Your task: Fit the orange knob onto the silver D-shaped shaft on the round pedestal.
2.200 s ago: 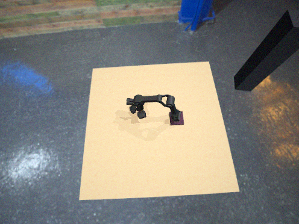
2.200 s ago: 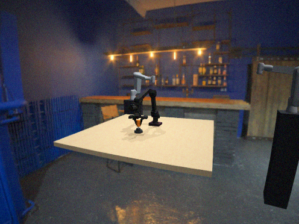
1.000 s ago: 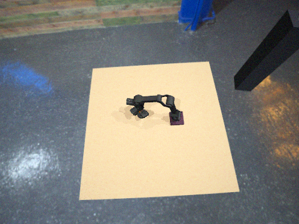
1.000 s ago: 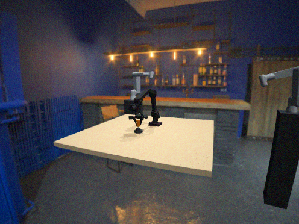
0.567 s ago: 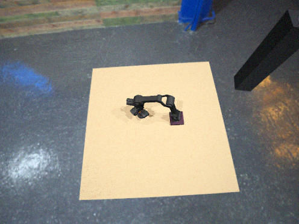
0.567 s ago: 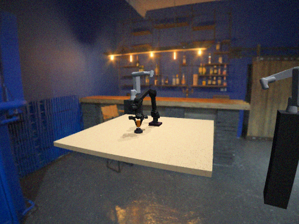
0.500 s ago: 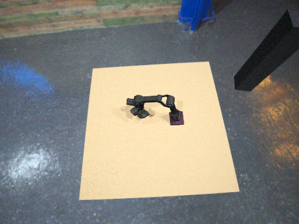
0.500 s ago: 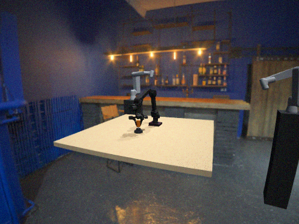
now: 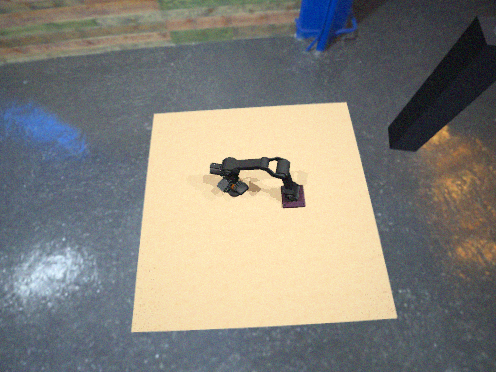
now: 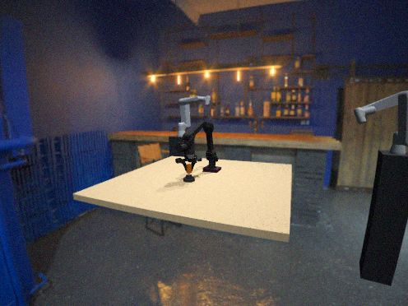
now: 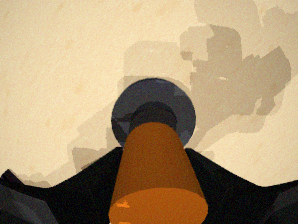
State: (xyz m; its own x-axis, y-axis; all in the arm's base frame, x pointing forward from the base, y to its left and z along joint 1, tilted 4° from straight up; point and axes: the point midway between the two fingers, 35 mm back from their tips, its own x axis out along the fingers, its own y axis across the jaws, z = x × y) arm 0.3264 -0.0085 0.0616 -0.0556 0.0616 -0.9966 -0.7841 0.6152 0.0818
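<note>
The orange knob lies 30 mm above my gripper tip. Round my gripper tip: round dark pedestal (40 mm below).
</note>
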